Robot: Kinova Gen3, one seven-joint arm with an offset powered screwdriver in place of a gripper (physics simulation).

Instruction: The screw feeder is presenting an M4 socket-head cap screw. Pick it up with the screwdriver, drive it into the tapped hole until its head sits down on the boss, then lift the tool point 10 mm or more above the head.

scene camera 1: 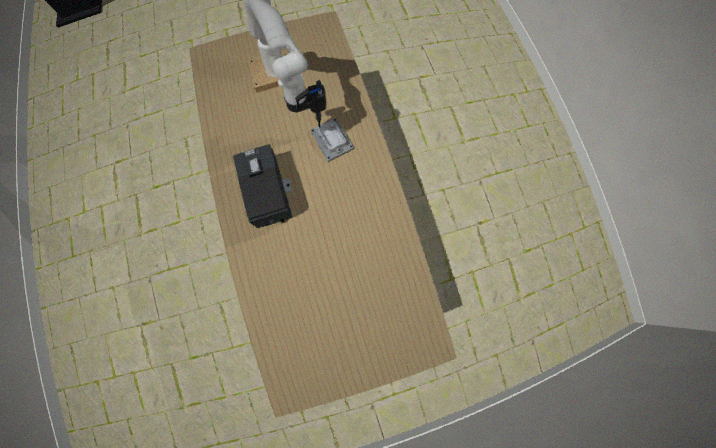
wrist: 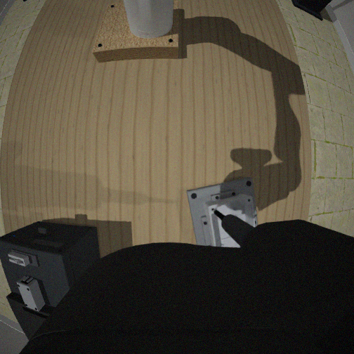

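Observation:
The screwdriver [scene camera 1: 318, 124] [wrist: 216, 213] hangs from the arm, its thin dark bit pointing down at the grey metal housing [scene camera 1: 333, 138] [wrist: 199, 201]. In the wrist view the bit's tip overlaps the upper left part of the housing's raised middle, near a small dark hole. Whether the tip touches it, and whether a screw is on the tip, is too small to tell. The tapped hole and its boss cannot be told apart for sure. The black screw feeder [scene camera 1: 265, 187] [wrist: 82, 250] stands apart from the tool; no screw can be made out on its pale block [scene camera 1: 254, 165] [wrist: 31, 294].
The wooden table [scene camera 1: 337, 274] [wrist: 150, 125] carries the feeder, the housing and the arm's wooden base block [scene camera 1: 265, 83] [wrist: 137, 53]. The feeder is a tall box to the left of the housing. The arm's shadow falls beside the housing. The tool's black body hides the lower wrist view.

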